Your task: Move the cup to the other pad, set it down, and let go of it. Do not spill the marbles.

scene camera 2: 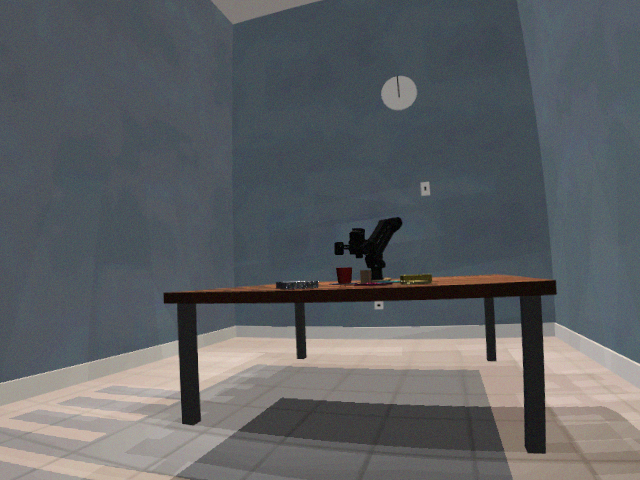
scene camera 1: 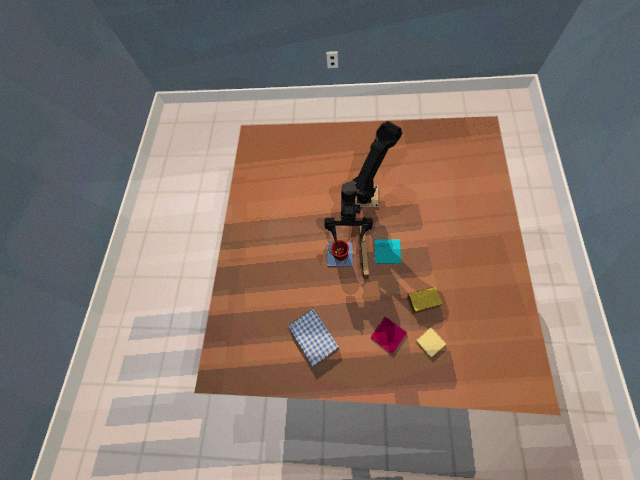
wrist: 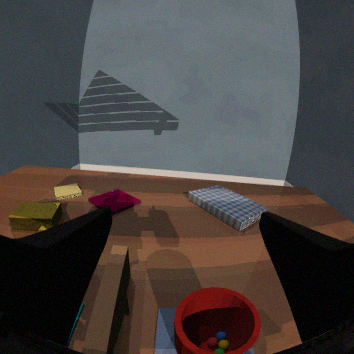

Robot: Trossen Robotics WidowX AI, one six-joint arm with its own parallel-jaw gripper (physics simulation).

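Frame: origin at the arm's base, x ahead, y left, z up, level; centimetres.
Where they show: gripper, fingertip midpoint: (scene camera 2: 349, 247) (scene camera 1: 348, 243) (wrist: 187, 218); arm's base, link origin: (scene camera 2: 377, 279) (scene camera 1: 364, 196).
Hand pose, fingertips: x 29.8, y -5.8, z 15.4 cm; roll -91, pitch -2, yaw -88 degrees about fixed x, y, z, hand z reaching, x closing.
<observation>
Things, the pixels of their top centre, and the offset from my fingertips. "*": a spot on its surface instead.
- red cup, top centre: (wrist: 218, 318) (scene camera 1: 340, 248) (scene camera 2: 344, 267) dy -3.6, dx -1.4, dz -8.9 cm
- blue pad, surface spot: (wrist: 165, 327) * dy +0.5, dx +0.9, dz -16.1 cm
- cyan pad, surface spot: (wrist: 74, 324) * dy +11.0, dx -1.3, dz -16.1 cm
- long wooden block, top centre: (wrist: 99, 324) (scene camera 1: 364, 248) (scene camera 2: 365, 270) dy +6.2, dx -2.5, dz -10.6 cm
- dark yellow box, top centre: (wrist: 34, 209) (scene camera 2: 415, 274) (scene camera 1: 425, 298) dy +30.5, dx +17.0, dz -13.4 cm
- pale yellow block, top centre: (wrist: 66, 188) (scene camera 2: 415, 280) (scene camera 1: 431, 342) dy +32.1, dx +32.9, dz -15.3 cm
- magenta square, surface spot: (wrist: 115, 200) (scene camera 1: 386, 333) * dy +15.7, dx +30.5, dz -15.6 cm
- blue-and-white checkered slab, top centre: (wrist: 227, 199) (scene camera 2: 296, 281) (scene camera 1: 313, 336) dy -12.7, dx +33.7, dz -13.9 cm
A red cup (scene camera 1: 339, 257) (scene camera 2: 343, 275) (wrist: 217, 318) stands upright on a blue pad (scene camera 1: 331, 262) (wrist: 165, 327). Several coloured marbles (scene camera 1: 339, 251) (wrist: 223, 344) lie inside it. The other pad (scene camera 1: 387, 251) is cyan; a thin edge of the cyan pad (wrist: 75, 324) shows in the wrist view. A long wooden block (scene camera 1: 364, 259) (scene camera 2: 365, 276) (wrist: 106, 305) stands between the two pads. My gripper (scene camera 1: 349, 240) (wrist: 187, 218) is wide open and empty. In scene camera 2 it is higher than the cup. In the wrist view the cup is low in the frame, right of centre, between the finger outlines.
A dark yellow box (scene camera 1: 425, 299) (scene camera 2: 416, 279) (wrist: 35, 215), a pale yellow block (scene camera 1: 431, 342) (wrist: 68, 191), a magenta square (scene camera 1: 388, 334) (wrist: 115, 200) and a blue-and-white checkered slab (scene camera 1: 313, 336) (wrist: 227, 206) lie on the table farther from the arm's base.
</observation>
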